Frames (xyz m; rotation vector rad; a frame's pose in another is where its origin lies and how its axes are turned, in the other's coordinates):
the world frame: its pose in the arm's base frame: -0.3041 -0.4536 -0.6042 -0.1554 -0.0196 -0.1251
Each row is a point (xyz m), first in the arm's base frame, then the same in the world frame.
Working: the arm's base frame: its pose in the world frame: 0.2636 0.3903 0.6644 0.1554 0.0196 0.1251

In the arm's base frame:
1: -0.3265 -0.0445 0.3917
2: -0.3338 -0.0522 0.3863
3: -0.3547 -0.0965 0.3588
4: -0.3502 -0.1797 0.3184
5: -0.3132 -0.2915 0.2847
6: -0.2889 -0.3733 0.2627
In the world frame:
1: -0.0434 0.2457 1.0476
2: -0.0499 0.2380 1.0411
3: -0.0660 0.1962 1.0073
4: -0.0525 0.1214 0.9544
5: -0.0030 0.0216 0.9033
6: 0.0305 -0.0521 0.8686

